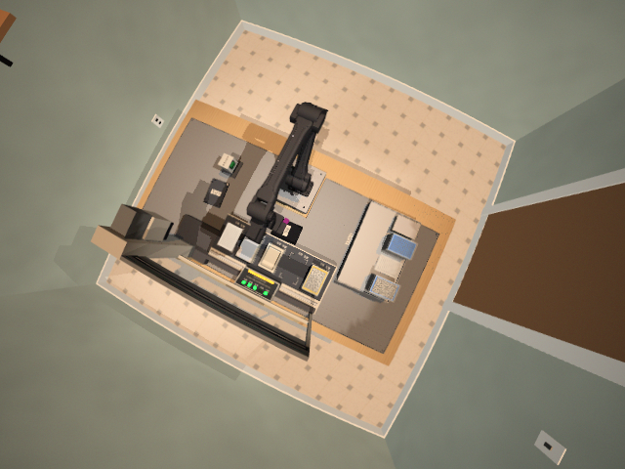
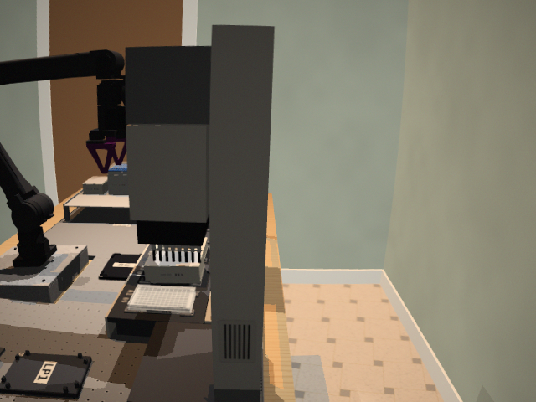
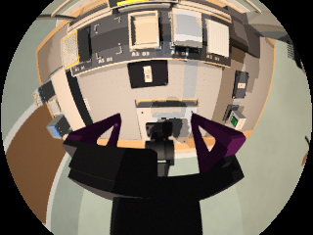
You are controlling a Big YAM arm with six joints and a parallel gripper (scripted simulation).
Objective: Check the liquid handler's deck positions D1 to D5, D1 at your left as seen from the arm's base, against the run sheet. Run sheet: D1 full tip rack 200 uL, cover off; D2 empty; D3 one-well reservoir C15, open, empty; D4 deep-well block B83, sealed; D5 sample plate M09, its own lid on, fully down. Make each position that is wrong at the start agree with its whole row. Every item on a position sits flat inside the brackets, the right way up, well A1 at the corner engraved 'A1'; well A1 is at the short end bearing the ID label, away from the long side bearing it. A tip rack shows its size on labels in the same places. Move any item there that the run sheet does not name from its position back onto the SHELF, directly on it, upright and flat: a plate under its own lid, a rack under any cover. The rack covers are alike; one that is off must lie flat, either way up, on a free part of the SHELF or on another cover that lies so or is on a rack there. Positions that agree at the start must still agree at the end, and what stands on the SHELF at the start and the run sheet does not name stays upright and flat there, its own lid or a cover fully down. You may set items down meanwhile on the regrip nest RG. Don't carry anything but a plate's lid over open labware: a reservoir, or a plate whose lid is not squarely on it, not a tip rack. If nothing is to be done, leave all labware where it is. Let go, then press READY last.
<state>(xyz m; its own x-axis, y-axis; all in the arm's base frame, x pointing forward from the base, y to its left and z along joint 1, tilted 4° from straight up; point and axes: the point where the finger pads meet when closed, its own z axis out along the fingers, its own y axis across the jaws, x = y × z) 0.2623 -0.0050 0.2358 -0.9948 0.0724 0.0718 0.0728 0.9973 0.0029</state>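
Right now my hand is 21 cm above the pale block, 17 cm short of it and 10 cm to the left of it. From my hand the other things lie so: yellow-framed tip rack 27 cm to the left, 19 cm below, 17 cm ahead; cream reservoir 23 cm below, 16 cm ahead, 2 cm to the left; regrip nest 28 cm below, 3 cm to the left.
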